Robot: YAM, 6 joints.
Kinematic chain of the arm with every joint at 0, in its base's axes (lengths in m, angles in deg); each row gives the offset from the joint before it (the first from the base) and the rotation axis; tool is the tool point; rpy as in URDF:
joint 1: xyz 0 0 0.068 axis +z
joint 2: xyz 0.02 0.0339 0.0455 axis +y
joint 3: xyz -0.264 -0.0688 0 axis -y
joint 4: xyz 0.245 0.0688 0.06 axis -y
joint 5: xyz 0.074 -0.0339 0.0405 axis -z
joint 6: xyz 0.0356 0 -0.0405 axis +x
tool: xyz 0 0 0 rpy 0 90 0
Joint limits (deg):
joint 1: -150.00..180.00
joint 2: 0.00..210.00
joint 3: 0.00..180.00
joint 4: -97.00..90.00
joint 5: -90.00..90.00
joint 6: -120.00..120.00
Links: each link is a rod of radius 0.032 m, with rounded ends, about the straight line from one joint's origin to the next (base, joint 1, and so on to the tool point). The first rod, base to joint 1, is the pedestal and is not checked.
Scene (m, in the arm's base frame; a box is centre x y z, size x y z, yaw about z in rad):
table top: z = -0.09
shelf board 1: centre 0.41 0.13 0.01 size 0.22 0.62 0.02 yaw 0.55
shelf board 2: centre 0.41 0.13 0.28 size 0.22 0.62 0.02 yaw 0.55
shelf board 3: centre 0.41 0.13 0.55 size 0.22 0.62 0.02 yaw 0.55
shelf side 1: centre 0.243 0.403 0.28 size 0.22 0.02 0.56 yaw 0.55
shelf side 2: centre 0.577 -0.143 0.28 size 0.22 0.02 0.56 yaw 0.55
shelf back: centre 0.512 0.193 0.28 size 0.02 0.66 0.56 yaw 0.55
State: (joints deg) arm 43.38 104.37 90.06 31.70 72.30 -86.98
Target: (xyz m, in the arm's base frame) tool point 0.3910 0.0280 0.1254
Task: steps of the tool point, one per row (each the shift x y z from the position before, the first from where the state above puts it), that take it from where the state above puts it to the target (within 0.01 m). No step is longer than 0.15 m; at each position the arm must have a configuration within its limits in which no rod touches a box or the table.
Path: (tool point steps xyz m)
1: -0.0579 -0.0671 0.0517
2: -0.0666 -0.0674 0.0256
3: -0.0693 -0.0624 -0.0008
4: -0.0658 -0.0529 -0.0252
5: -0.0564 -0.0401 -0.0456
6: -0.0420 -0.0257 -0.0604
7: 0.0782 0.0434 0.0217
8: 0.0875 0.0239 -0.0180
9: 0.0772 -0.0007 -0.0528
10: 0.0510 -0.0215 -0.0764
11: 0.0163 -0.0326 -0.0866
12: 0.0587 0.0293 0.0027
13: 0.0525 0.0389 -0.0027

